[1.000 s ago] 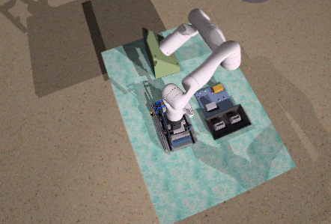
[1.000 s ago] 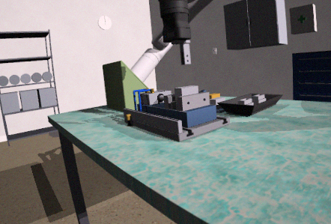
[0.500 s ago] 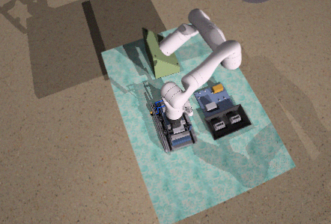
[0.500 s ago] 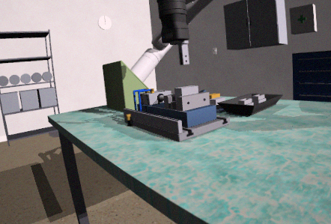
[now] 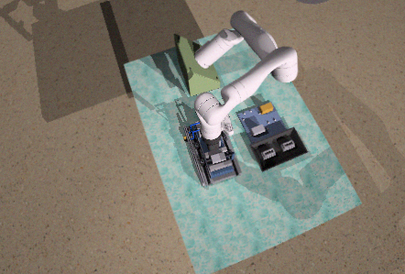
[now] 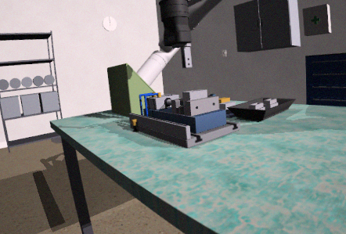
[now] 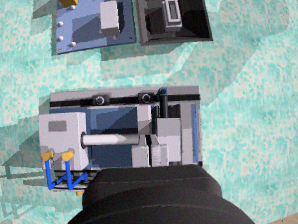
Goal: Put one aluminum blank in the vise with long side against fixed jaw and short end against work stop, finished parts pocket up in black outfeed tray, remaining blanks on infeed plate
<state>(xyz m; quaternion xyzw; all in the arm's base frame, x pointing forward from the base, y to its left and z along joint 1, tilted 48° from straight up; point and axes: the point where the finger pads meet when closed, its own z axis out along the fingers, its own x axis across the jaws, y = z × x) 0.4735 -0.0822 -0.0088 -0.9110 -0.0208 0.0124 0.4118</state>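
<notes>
Now: hand 30 mm short of the gray blank and 100 mm above it. Also, from my hand: fixed jaw 60 mm ahead, 120 mm below; then blue infeed plate 110 mm behind, 270 mm to the left, 190 mm below; then vise 40 mm behind, 10 mm to the right, 160 mm below.
</notes>
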